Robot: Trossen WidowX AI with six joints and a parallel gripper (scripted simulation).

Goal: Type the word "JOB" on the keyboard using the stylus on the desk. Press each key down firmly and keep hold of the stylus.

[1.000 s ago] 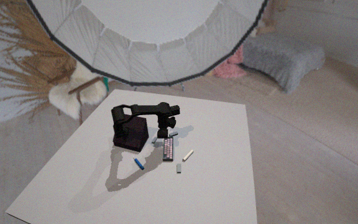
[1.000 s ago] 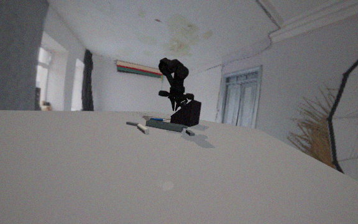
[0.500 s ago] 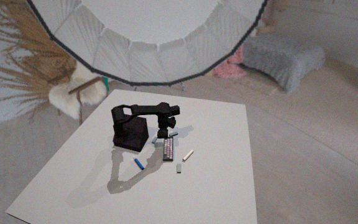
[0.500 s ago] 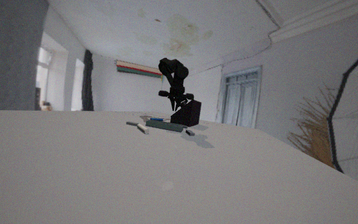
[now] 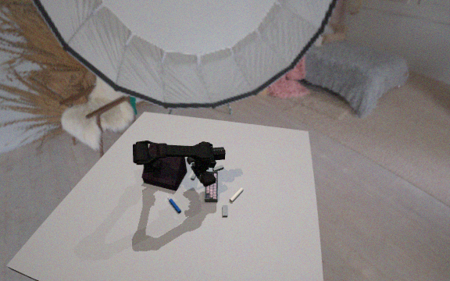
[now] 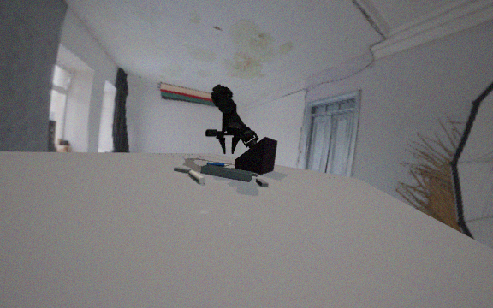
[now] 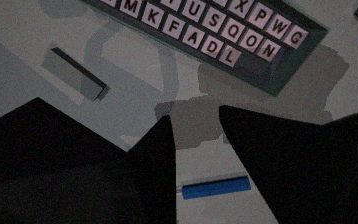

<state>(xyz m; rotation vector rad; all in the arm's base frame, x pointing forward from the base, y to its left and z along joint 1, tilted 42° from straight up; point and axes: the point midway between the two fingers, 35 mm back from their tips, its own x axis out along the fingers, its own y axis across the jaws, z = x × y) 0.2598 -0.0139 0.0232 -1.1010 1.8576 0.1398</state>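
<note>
My gripper tip is 120 mm past the blue stylus, 110 mm to the left of it and 70 mm above it. Round my gripper tip: white cylinder (190 mm ahead, 70 mm below, 10 mm to the left); grey block (90 mm to the left, 80 mm below, 70 mm behind).
</note>
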